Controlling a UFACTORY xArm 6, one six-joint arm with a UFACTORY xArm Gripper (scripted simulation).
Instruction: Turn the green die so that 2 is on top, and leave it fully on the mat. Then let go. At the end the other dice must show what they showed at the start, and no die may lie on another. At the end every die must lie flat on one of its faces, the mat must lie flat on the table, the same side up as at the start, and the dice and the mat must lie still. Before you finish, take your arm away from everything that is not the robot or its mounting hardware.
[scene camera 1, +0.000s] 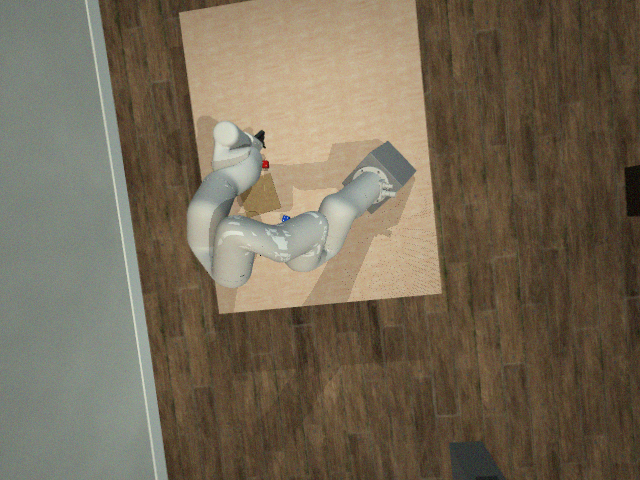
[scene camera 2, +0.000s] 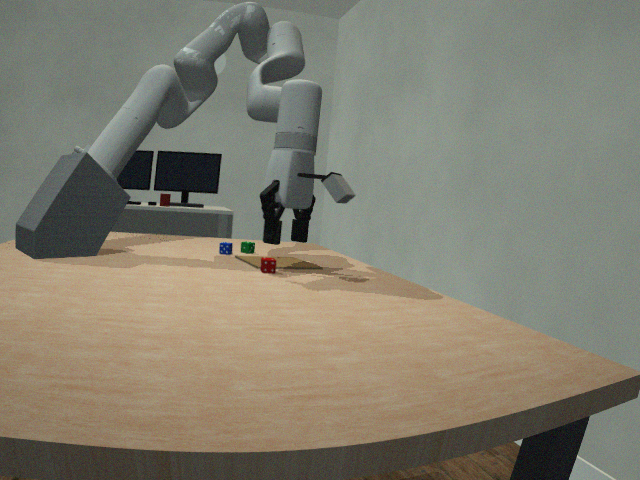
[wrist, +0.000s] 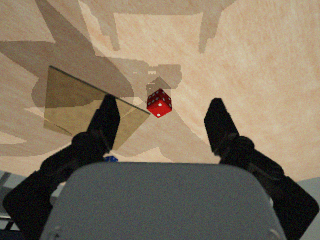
My gripper (wrist: 162, 108): 13 cm from the lens. A tan mat (wrist: 70, 104) is 24 cm from the lens.
